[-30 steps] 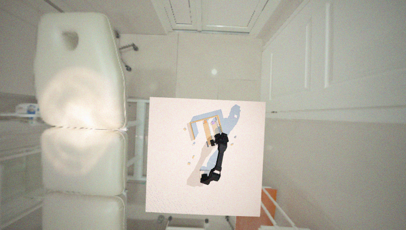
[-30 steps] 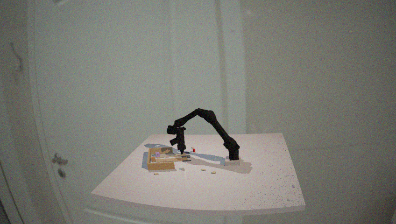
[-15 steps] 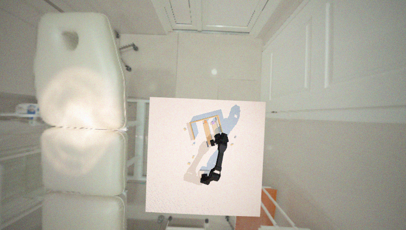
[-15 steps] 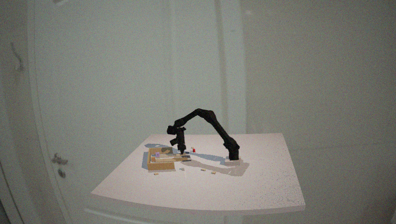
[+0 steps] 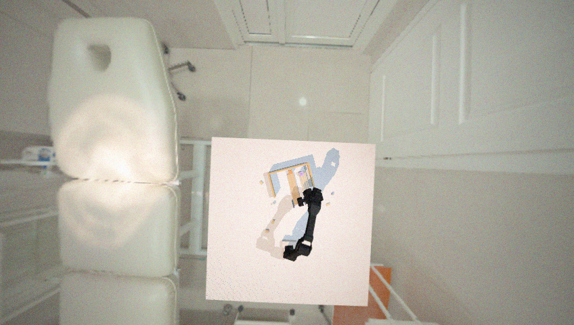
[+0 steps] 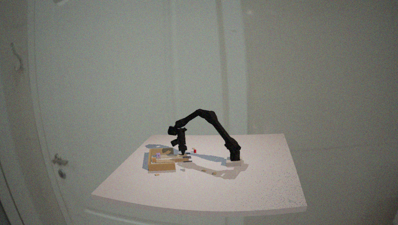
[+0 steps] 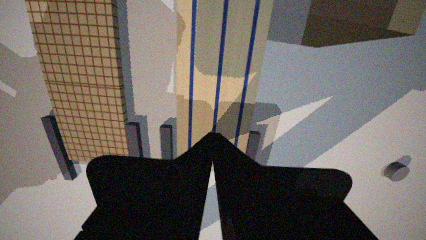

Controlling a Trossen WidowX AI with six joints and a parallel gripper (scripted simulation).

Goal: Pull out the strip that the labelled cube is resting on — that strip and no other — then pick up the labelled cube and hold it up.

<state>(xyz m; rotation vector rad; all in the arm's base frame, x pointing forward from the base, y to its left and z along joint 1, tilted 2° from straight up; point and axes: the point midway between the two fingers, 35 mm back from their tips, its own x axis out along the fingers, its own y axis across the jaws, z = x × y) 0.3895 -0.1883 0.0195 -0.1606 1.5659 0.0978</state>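
Right now the small red block is 90 mm behind my gripper tip, 60 mm to the right of it and 10 mm above it. Also, from my gripper tip: strip: 70 mm ahead, 110 mm to the left; then small grey cylinder: 190 mm to the right.
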